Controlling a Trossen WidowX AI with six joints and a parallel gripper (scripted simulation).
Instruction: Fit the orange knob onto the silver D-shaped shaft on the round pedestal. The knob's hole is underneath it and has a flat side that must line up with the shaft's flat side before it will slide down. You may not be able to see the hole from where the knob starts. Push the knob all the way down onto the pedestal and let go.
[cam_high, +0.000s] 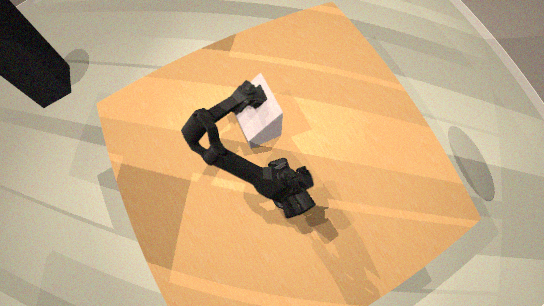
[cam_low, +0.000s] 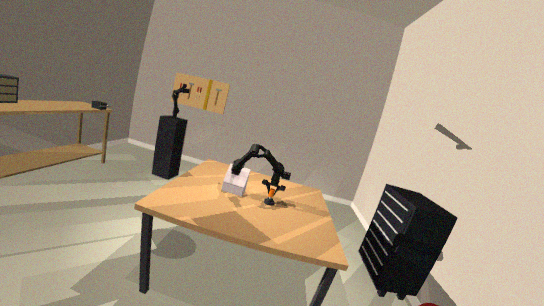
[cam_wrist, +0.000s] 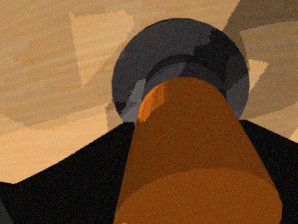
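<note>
Now: the orange knob 30 mm above my gripper tip. Also, from my gripper tip: dark round pedestal 40 mm below.
</note>
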